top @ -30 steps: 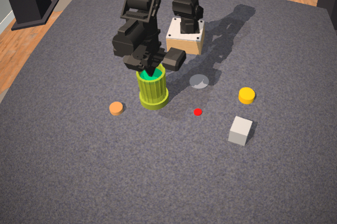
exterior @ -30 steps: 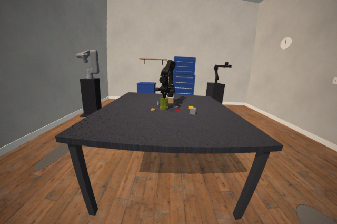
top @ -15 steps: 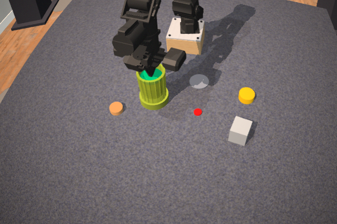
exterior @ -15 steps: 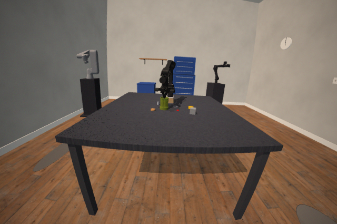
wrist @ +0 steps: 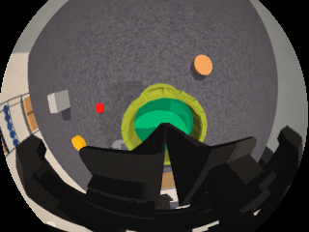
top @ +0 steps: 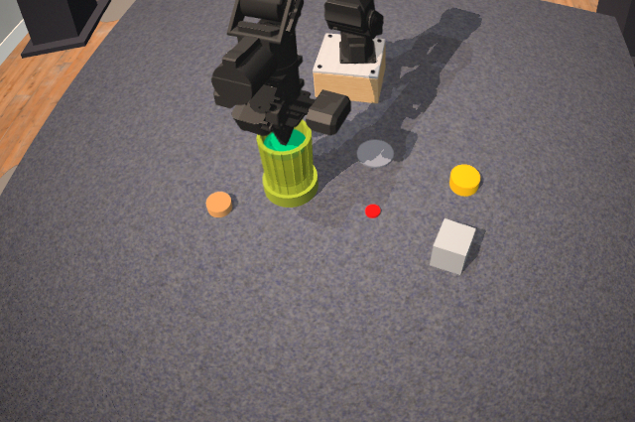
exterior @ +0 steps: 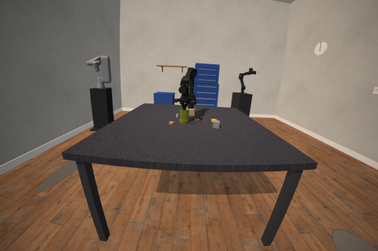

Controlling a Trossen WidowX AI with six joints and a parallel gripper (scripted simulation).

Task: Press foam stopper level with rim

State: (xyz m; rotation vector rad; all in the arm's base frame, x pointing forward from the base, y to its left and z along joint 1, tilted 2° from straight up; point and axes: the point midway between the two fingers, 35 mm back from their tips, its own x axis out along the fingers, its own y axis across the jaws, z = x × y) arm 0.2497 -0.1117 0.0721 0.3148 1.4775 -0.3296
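My gripper is now 5 cm above the green foam stopper. From my hand the other things lie so: red dot (13 cm below, 12 cm to the left, 6 cm ahead); grey disc (13 cm to the left, 13 cm below, 6 cm behind); orange disc (12 cm below, 11 cm to the right, 4 cm ahead).
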